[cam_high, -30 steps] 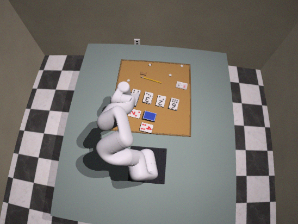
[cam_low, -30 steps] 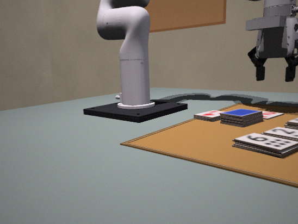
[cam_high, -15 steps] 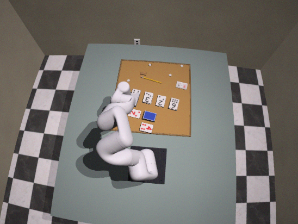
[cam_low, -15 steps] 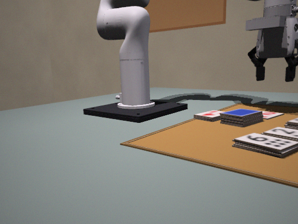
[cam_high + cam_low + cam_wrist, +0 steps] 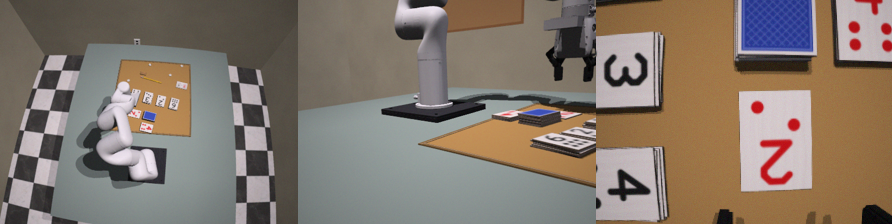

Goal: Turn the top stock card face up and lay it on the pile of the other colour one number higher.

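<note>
My hand is 10 cm above the red 2 card, 4 cm to the left of it and 1 cm past it. The rest, counted from my hand: brown mat: 17 cm to the right, 16 cm ahead, 12 cm below; then red 4 card: 14 cm to the right, 12 cm behind, 10 cm below; then black 4 card: 15 cm ahead, 9 cm below, 3 cm to the right.
</note>
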